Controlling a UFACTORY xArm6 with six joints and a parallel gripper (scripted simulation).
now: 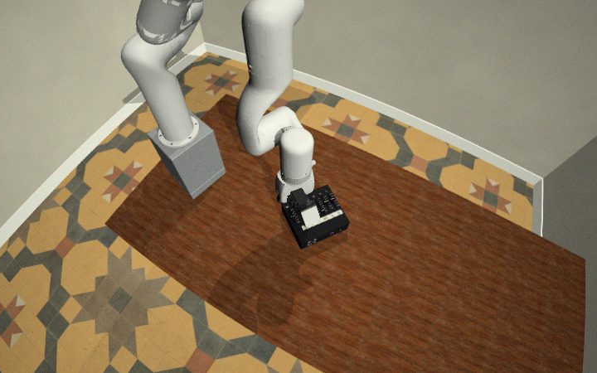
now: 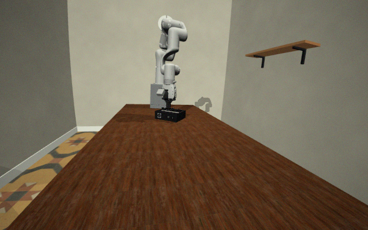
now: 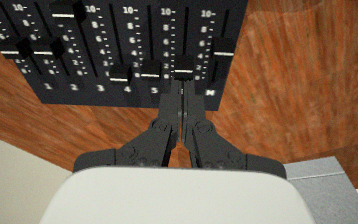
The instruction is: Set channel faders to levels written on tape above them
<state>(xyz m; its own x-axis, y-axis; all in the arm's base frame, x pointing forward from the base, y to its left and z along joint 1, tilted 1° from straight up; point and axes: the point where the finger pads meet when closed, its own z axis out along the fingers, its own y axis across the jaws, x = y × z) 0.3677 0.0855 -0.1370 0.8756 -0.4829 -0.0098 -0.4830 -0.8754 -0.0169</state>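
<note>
My gripper is now 2 cm short of the channel 6 cap, 1 cm to the left of it and 1 cm above it. The rest, counted from my hand: master fader cap: 2 cm ahead, 4 cm to the right, 1 cm below; channel 4 cap: 3 cm ahead, 3 cm to the left, 1 cm below; channel 5 cap: 3 cm ahead, 1 cm to the left, 1 cm below.
</note>
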